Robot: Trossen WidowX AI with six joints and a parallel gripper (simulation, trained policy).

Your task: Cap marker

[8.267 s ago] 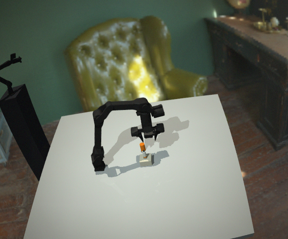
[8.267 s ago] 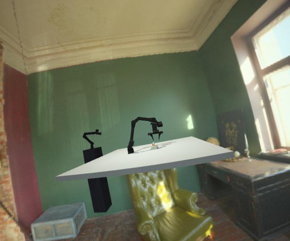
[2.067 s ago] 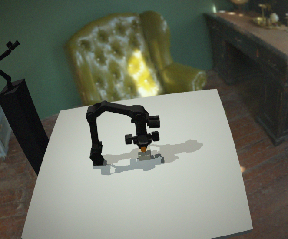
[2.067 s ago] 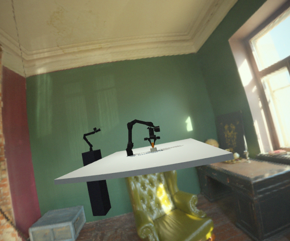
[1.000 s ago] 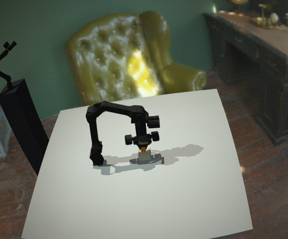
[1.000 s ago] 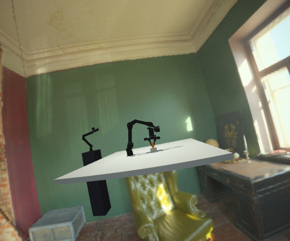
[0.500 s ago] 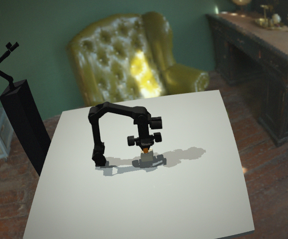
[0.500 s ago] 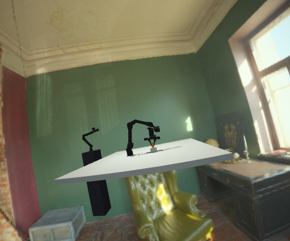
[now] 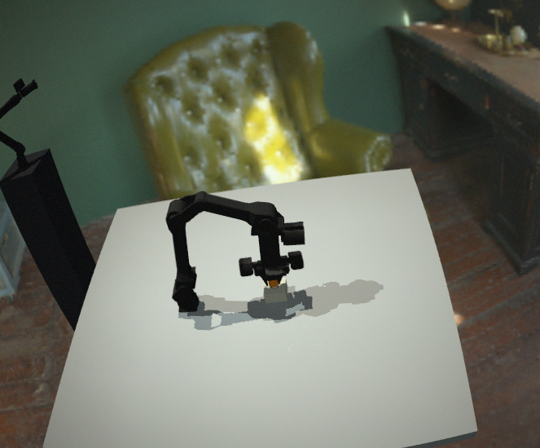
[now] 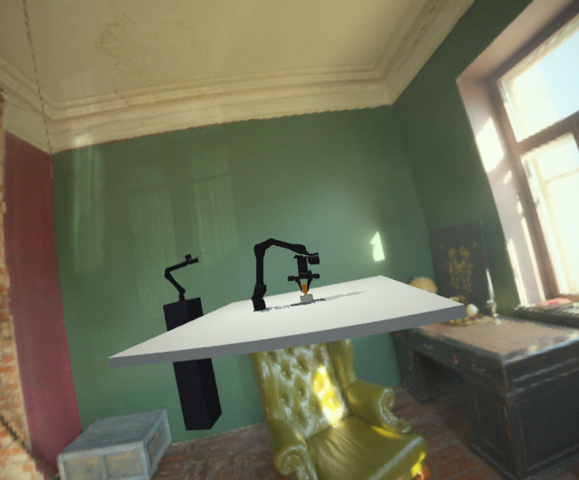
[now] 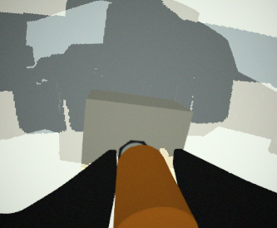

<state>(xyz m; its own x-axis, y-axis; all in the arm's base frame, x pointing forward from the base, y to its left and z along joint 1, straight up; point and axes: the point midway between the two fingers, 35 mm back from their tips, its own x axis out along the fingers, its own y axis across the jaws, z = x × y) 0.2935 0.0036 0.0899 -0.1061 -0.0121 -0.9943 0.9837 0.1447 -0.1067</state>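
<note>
Now: gripper tip 2 cm below the orange cap and 1 cm to the right of it. Round my gripper tip: pale holder block 4 cm below, 1 cm to the left.
</note>
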